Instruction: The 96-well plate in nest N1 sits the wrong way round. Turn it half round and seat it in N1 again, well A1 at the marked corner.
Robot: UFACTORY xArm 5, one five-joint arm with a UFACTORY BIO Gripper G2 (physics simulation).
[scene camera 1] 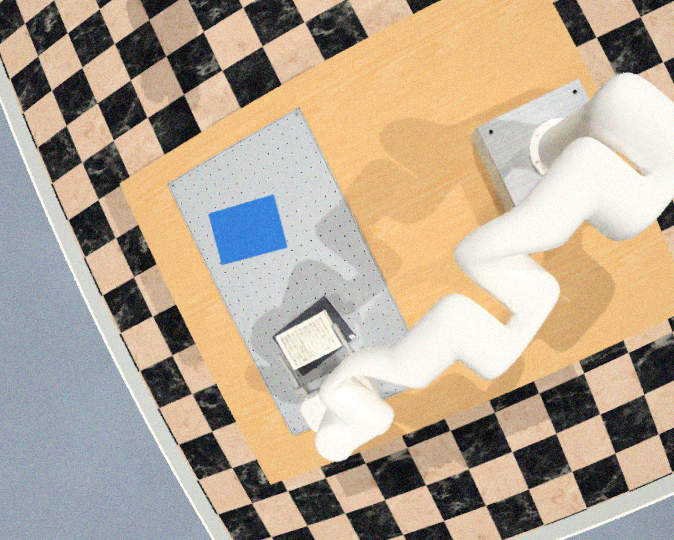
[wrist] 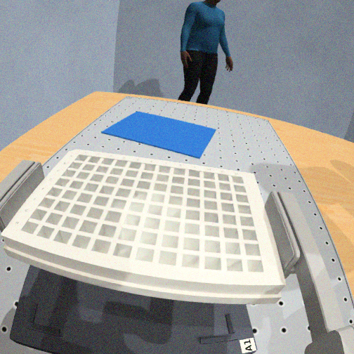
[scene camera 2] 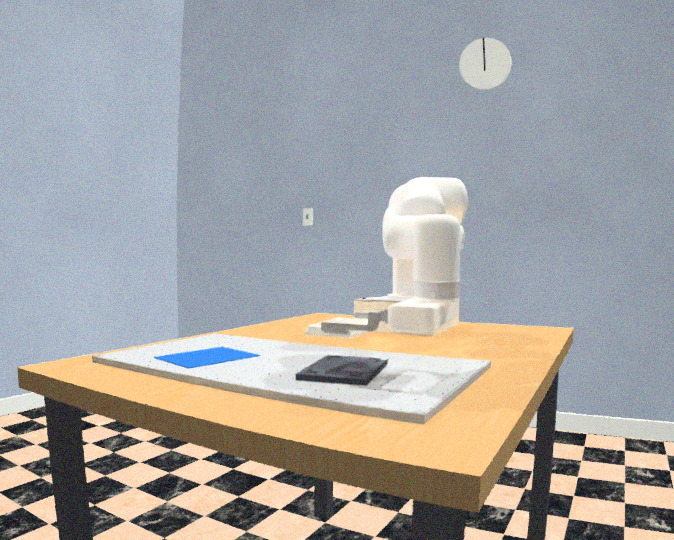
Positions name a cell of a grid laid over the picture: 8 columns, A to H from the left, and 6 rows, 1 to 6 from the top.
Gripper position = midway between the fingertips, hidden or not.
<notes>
I see my gripper (scene camera 2: E4), a cream 96-well plate (scene camera 1: D4), a dark nest N1 (scene camera 2: D5) and a flat blue rectangle (scene camera 2: C4).
The cream 96-well plate is seen too in the wrist view (wrist: E4). My gripper is seen too in the wrist view (wrist: D4). The dark nest N1 also shows in scene camera 1 (scene camera 1: D4) and in the wrist view (wrist: B6).
</notes>
